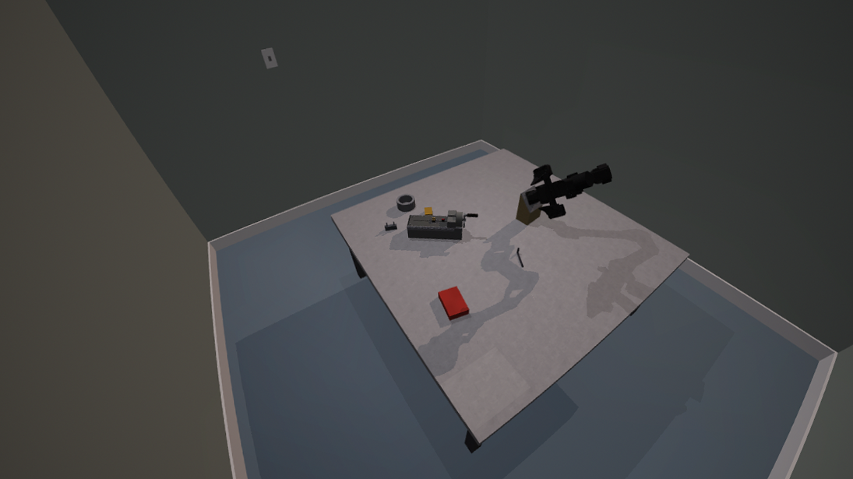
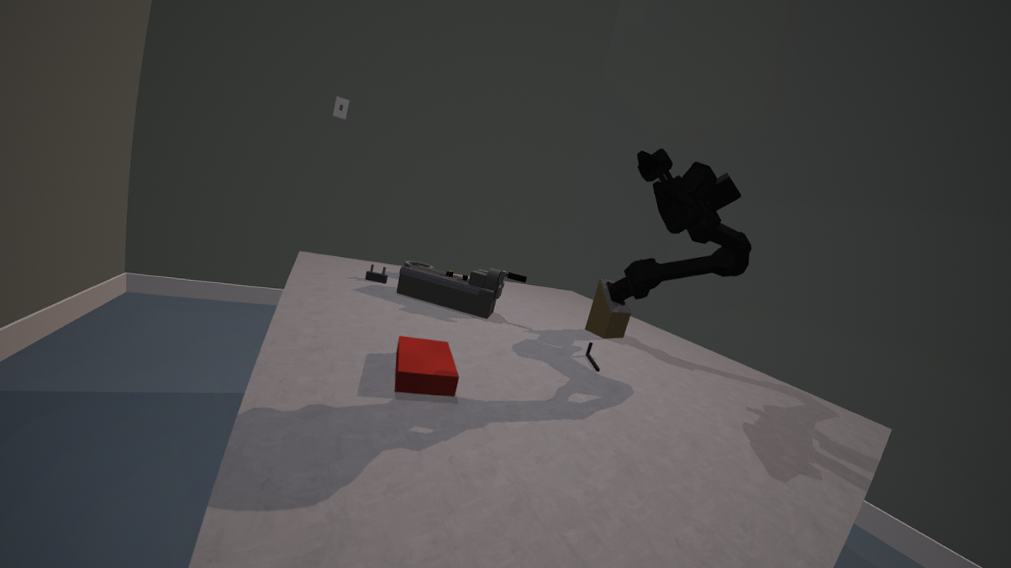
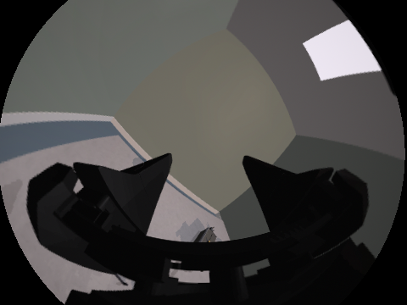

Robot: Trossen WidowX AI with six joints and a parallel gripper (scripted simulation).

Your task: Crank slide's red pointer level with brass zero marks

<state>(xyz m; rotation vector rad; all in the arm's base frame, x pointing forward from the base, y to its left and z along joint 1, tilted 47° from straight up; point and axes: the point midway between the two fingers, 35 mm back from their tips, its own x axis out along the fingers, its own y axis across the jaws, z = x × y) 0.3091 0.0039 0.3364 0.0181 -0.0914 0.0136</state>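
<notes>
My gripper tip is now 12 cm short of the red pointer, 40 cm to the left of it and 32 cm above it. Round my gripper tip: red block: 32 cm ahead, 2 cm to the right, 39 cm below; then black crank handle: 1 cm ahead, 31 cm to the right, 28 cm below; then black bent key: 8 cm behind, 7 cm to the right, 39 cm below.
</notes>
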